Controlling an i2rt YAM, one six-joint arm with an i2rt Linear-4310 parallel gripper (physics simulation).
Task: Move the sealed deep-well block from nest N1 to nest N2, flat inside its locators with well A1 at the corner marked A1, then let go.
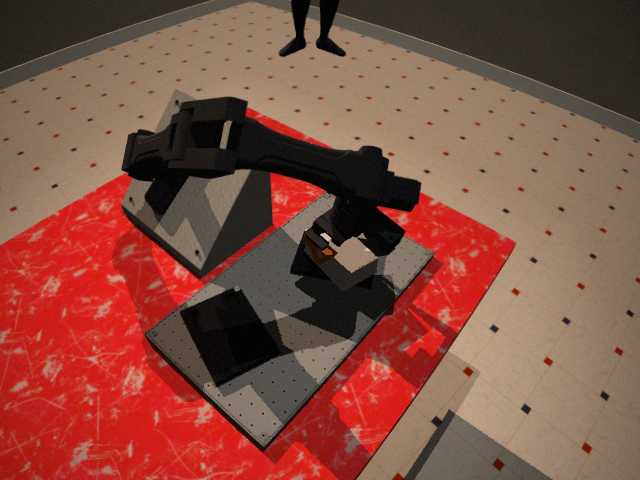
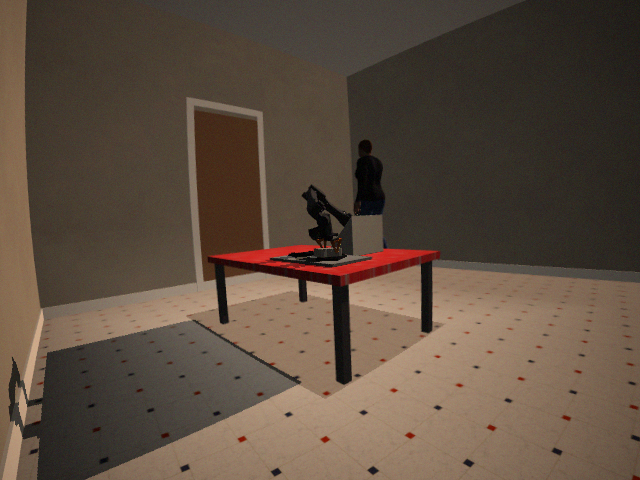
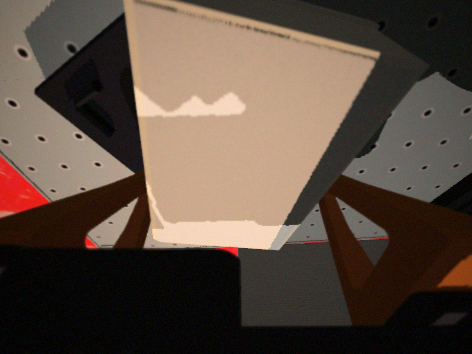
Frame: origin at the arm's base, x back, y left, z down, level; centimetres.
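Where they show: gripper, fingertip midpoint: (image 1: 333, 250) (image 2: 330, 252) (image 3: 236, 177); arm's base at its link origin: (image 2: 357, 232).
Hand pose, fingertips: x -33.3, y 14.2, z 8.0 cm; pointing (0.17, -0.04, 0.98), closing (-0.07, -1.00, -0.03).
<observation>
Things, the pixels of their centre, and the offset from my fingertips. Level surfaces: height alone.
- deep-well block at the middle of its body: (image 3: 239, 155) (image 1: 340, 254) (image 2: 327, 252) dx -1.9, dy +0.0, dz -0.2 cm
- grey perforated plate at the middle of its body: (image 3: 376, 126) (image 1: 301, 292) (image 2: 318, 258) dx -1.4, dy -9.8, dz +3.9 cm
- second dark nest at the middle of its body: (image 1: 227, 331) (image 2: 304, 253) dx +0.0, dy -26.1, dz +2.4 cm
- red table at its surface level: dz +4.6 cm
The deep-well block (image 1: 356, 258) (image 3: 236, 152), grey with a beige seal on top, rests on a dark nest (image 3: 106, 102) at the far end of the grey perforated plate (image 1: 289, 382) (image 3: 419, 152). It looks turned a little against the nest's edges. I cannot read any nest labels or the A1 mark. My gripper (image 1: 351, 252) (image 3: 236, 177) (image 2: 330, 249) is open, and its orange-brown fingers stand on either side of the block with small gaps. A second dark nest (image 1: 230, 332) at the near end of the plate is empty.
The plate lies on a red table (image 1: 62, 310) (image 2: 361, 266). The arm's grey wedge base (image 1: 216, 216) (image 2: 367, 234) stands behind the plate. A person (image 2: 370, 178) (image 1: 310, 44) stands on the floor beyond the table. A door is in the back wall.
</observation>
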